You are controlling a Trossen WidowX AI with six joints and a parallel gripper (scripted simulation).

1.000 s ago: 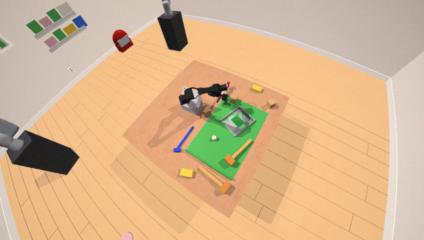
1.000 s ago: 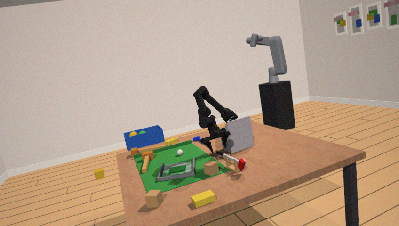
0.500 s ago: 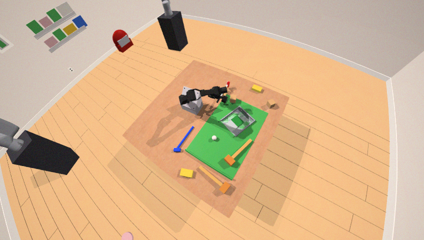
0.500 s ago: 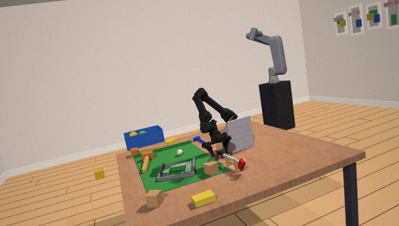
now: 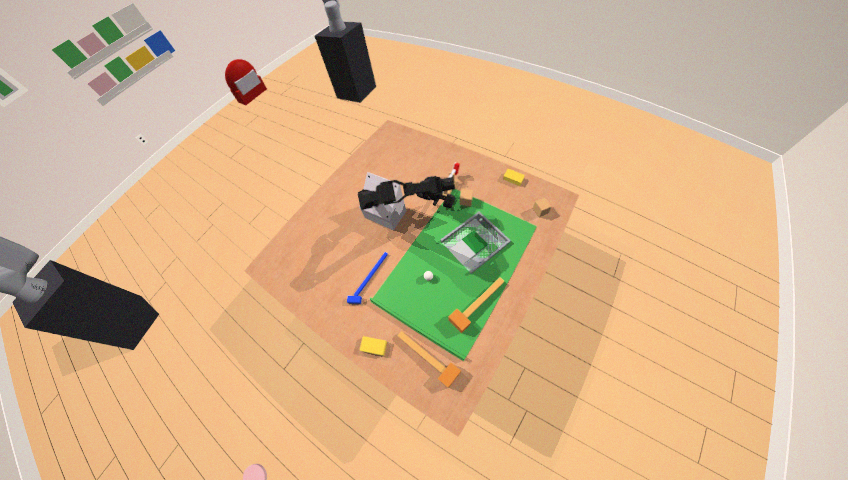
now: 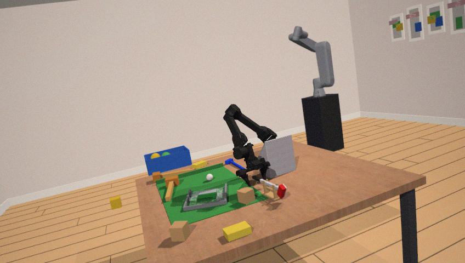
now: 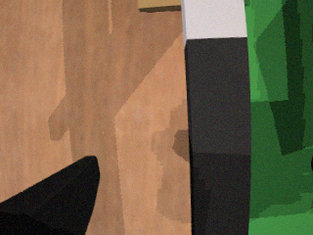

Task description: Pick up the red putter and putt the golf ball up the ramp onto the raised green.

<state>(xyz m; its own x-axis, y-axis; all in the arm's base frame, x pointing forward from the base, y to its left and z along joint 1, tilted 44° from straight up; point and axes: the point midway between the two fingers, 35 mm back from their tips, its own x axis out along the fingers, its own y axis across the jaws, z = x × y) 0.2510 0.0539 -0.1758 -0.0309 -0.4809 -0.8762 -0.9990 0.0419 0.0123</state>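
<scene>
My gripper tip is 11 cm to the right of the red putter and 3 cm below it. From my gripper tip the other things lie so: grey frame (25 cm ahead, 11 cm to the right, 2 cm below); then green mat (25 cm to the right, 22 cm ahead, 3 cm below); then white golf ball (38 cm to the right, 13 cm ahead, 1 cm below).
</scene>
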